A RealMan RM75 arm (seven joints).
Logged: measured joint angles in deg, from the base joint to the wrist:
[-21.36, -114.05, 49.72, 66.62, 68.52, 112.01, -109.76]
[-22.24, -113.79, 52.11, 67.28, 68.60, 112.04, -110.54]
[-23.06, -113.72, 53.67, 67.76, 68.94, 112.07, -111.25]
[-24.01, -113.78, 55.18, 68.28, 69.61, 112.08, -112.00]
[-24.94, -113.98, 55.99, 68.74, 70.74, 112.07, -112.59]
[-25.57, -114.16, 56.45, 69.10, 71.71, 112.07, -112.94]
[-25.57, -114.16, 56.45, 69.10, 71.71, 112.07, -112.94]
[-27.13, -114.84, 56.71, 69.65, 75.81, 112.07, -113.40]
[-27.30, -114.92, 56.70, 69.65, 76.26, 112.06, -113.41]
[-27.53, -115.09, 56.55, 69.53, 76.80, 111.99, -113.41]
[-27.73, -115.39, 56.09, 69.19, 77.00, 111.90, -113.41]
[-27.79, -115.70, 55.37, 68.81, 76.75, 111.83, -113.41]
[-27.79, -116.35, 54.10, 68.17, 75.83, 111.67, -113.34]
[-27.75, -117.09, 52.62, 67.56, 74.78, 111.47, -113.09]
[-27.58, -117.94, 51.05, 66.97, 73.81, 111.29, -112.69]
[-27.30, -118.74, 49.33, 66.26, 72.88, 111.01, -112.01]
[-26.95, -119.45, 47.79, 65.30, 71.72, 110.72, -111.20]
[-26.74, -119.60, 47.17, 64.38, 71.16, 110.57, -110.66]
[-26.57, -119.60, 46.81, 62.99, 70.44, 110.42, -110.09]
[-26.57, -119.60, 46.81, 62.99, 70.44, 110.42, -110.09]
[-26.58, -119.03, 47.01, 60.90, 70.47, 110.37, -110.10]
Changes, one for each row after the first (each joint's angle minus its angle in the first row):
[-0.88, 0.26, 2.39, 0.66, 0.08, 0.03, -0.78]
[-1.70, 0.33, 3.95, 1.14, 0.42, 0.06, -1.49]
[-2.65, 0.27, 5.46, 1.66, 1.09, 0.07, -2.24]
[-3.58, 0.07, 6.27, 2.12, 2.22, 0.06, -2.83]
[-4.21, -0.11, 6.73, 2.48, 3.19, 0.06, -3.18]
[-4.21, -0.11, 6.73, 2.48, 3.19, 0.06, -3.18]
[-5.77, -0.79, 6.99, 3.03, 7.29, 0.06, -3.64]
[-5.94, -0.87, 6.98, 3.03, 7.74, 0.05, -3.65]
[-6.17, -1.04, 6.83, 2.91, 8.28, -0.02, -3.65]
[-6.37, -1.34, 6.37, 2.57, 8.48, -0.11, -3.65]
[-6.43, -1.65, 5.65, 2.19, 8.23, -0.18, -3.65]
[-6.43, -2.30, 4.38, 1.55, 7.31, -0.34, -3.58]
[-6.39, -3.04, 2.90, 0.94, 6.26, -0.54, -3.33]
[-6.22, -3.89, 1.33, 0.35, 5.29, -0.72, -2.93]
[-5.94, -4.69, -0.39, -0.36, 4.36, -1.00, -2.25]
[-5.59, -5.40, -1.93, -1.32, 3.20, -1.29, -1.44]
[-5.38, -5.55, -2.55, -2.24, 2.64, -1.44, -0.90]
[-5.21, -5.55, -2.91, -3.63, 1.92, -1.59, -0.33]
[-5.21, -5.55, -2.91, -3.63, 1.92, -1.59, -0.33]
[-5.22, -4.98, -2.71, -5.72, 1.95, -1.64, -0.34]

